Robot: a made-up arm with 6 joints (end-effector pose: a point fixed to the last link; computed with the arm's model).
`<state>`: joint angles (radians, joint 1 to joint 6).
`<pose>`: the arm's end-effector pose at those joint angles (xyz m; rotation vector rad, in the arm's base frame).
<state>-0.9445 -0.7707 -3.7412 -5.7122 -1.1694 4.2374</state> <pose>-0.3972 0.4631 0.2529 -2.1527 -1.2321 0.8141</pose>
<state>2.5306 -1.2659 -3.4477 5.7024 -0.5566 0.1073</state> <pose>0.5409 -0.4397 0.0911 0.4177 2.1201 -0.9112</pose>
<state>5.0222 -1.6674 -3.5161 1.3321 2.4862 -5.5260</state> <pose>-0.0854 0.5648 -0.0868 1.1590 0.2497 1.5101</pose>
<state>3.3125 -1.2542 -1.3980 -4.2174 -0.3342 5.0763</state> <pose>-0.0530 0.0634 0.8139 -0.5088 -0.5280 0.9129</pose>
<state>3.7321 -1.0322 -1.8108 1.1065 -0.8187 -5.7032</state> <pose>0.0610 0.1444 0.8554 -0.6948 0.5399 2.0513</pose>
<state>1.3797 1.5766 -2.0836 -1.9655 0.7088 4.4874</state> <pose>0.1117 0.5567 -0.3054 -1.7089 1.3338 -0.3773</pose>
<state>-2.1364 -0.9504 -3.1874 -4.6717 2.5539 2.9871</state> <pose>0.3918 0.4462 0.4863 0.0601 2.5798 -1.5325</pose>
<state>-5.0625 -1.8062 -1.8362 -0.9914 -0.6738 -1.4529</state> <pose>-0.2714 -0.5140 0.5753 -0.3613 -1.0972 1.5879</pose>
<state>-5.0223 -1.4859 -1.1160 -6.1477 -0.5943 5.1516</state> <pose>-0.0097 -0.0709 0.8129 -0.0697 0.1129 -2.8951</pose>
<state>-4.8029 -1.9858 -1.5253 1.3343 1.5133 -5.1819</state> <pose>-0.1125 -0.4607 0.6567 -0.7105 -1.2554 0.3680</pose>
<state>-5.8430 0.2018 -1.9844 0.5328 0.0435 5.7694</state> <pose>0.5594 0.2319 0.6451 -1.7702 -0.4032 -2.1019</pose>
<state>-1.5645 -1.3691 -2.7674 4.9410 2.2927 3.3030</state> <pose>-0.0979 0.6338 0.4613 1.8401 -0.3944 -0.8878</pose>
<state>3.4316 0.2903 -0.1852 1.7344 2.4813 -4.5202</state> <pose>-0.1263 -0.1341 -0.1388 0.6765 -0.1228 0.3403</pose>
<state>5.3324 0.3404 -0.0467 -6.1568 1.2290 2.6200</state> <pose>-0.0070 0.0209 -0.2304 -0.5072 -1.6846 -1.1736</pose>
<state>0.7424 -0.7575 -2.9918 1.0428 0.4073 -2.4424</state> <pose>-0.3854 -0.3825 0.7680 -0.6188 -0.2369 2.3100</pose>
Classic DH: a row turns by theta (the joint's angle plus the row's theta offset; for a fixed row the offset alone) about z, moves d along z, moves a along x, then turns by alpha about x. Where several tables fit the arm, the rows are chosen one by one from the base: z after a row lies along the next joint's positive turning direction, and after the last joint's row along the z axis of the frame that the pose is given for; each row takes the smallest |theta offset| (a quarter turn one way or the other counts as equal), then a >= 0, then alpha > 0; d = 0 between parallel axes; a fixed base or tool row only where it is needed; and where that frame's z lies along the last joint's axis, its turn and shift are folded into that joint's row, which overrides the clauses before.
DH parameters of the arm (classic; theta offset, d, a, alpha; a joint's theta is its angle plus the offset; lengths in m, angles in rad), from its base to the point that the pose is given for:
joint 1: 0 0.1994 0 -1.5708
joint 2: -1.3846 0 0.1761 0
joint 3: 1.3846 0 0.1148 -1.5708
joint 4: 0 0.5072 0 1.5708
joint 5: 0 0 0.0596 -1.5708
joint 6: 0 0.076 0 0

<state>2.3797 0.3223 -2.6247 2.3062 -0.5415 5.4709</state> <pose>-0.2812 0.3608 0.7554 -1.2530 -0.1615 0.4606</pose>
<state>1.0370 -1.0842 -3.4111 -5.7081 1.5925 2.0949</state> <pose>-0.3925 -0.5815 0.3821 -0.4899 -0.3781 0.0468</pose>
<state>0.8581 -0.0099 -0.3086 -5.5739 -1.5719 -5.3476</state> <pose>0.2563 0.2209 0.0018 -1.3198 0.7419 -1.5547</pose>
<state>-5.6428 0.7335 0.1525 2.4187 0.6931 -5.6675</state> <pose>-0.2045 -0.1501 -0.1662 0.7203 -2.5657 -0.4155</pose>
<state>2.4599 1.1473 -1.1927 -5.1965 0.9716 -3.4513</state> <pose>-0.2488 0.1687 -0.3533 1.6901 -1.4787 0.5472</pose>
